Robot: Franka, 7 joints.
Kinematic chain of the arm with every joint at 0, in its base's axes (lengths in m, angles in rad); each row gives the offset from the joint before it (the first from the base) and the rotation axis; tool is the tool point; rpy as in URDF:
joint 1: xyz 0 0 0.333 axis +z
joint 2: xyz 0 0 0 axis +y
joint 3: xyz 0 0 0.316 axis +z
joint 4: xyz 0.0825 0 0 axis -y
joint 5: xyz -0.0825 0 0.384 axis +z
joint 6: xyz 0 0 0 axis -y
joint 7: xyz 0.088 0 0 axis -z
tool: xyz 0 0 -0.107 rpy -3.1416 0 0
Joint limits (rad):
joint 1: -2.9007..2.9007
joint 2: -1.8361..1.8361
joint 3: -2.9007..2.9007
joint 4: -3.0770..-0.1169
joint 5: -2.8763..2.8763
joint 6: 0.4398..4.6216
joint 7: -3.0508..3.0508
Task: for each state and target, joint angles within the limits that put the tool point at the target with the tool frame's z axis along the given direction. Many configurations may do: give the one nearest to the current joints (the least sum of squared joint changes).
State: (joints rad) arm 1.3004 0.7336 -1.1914 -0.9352 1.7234 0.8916 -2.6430
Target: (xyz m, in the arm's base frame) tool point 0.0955 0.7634 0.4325 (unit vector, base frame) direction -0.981 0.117 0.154
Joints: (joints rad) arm 1.5986 0.9986 -0.6564 -0.9463 2.1980 1.1622 -2.6430
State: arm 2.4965 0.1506 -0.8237 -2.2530 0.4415 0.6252 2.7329
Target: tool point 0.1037 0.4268 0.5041 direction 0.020 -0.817 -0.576
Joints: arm 2.3589 -0.0183 -0.9539 -1.8290 -0.2133 0.8795 2.7329
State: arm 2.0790 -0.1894 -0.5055 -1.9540 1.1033 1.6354 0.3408
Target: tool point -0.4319 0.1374 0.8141 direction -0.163 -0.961 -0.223
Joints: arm 2.5814 -0.1165 -0.0424 -1.4547 1.4282 1.1023 0.3408
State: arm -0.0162 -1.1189 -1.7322 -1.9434 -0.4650 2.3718 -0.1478
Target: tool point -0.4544 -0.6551 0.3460 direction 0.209 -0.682 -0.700
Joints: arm 0.2987 -1.2312 -1.9429 -1.1567 -0.5528 2.3966 -0.1478
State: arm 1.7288 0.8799 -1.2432 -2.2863 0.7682 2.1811 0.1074
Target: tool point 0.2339 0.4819 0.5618 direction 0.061 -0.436 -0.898
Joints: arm 2.3968 0.7714 -1.7527 -1.5809 0.3523 1.2294 0.1074
